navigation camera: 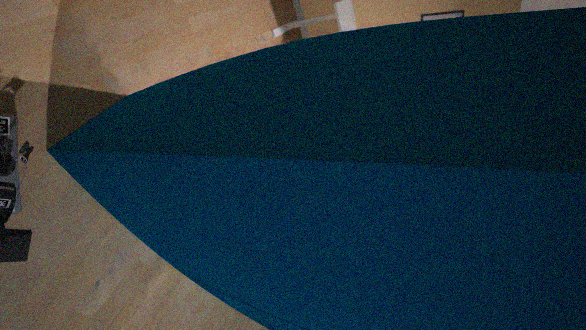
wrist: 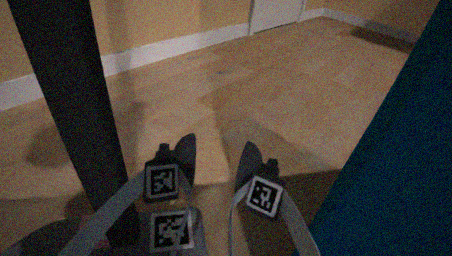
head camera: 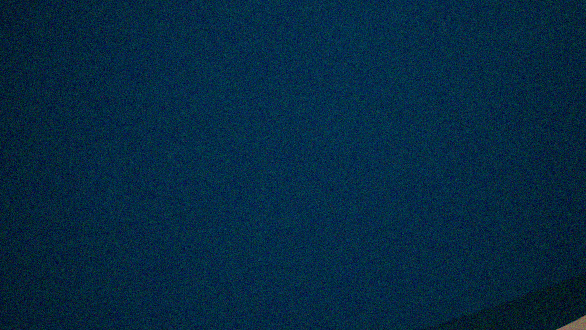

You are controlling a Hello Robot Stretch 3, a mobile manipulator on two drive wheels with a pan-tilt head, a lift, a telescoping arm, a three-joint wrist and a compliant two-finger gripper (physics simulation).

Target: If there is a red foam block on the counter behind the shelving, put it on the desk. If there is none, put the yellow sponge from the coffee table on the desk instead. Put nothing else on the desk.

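Pixels of known places: gripper, fingertip midpoint: [navigation camera: 16,138] [wrist: 218,156]; robot's base at its link origin: [navigation camera: 1,163].
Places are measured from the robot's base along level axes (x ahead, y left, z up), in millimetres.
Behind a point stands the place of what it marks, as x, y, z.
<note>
My gripper [wrist: 218,156] @[42, 82, 360] is open in the wrist view, with bare floor showing between its fingertips. A large blue surface, which looks like the side of the shelving [head camera: 280,150] @[198, -13, 1241] [navigation camera: 320,225] @[193, -7, 1184] [wrist: 415,165] @[165, 28, 395], fills most of the head and navigation views. In the wrist view it stands to the right of the gripper, apart from the fingers. The red foam block, the counter, the yellow sponge, the coffee table and the desk cannot be made out in these views.
Wooden floor [navigation camera: 125,265] @[452, -572, 0] [wrist: 300,85] @[610, 858, 0] runs beside the blue surface. A dark post [wrist: 75,95] stands left of the gripper. A wall with a white baseboard [wrist: 160,51] @[-46, 1116, 45] and a pale panel [wrist: 276,15] @[834, 1823, 104] is beyond. Dark robot parts [navigation camera: 15,245] @[19, -165, 537] show at the left edge of the navigation view.
</note>
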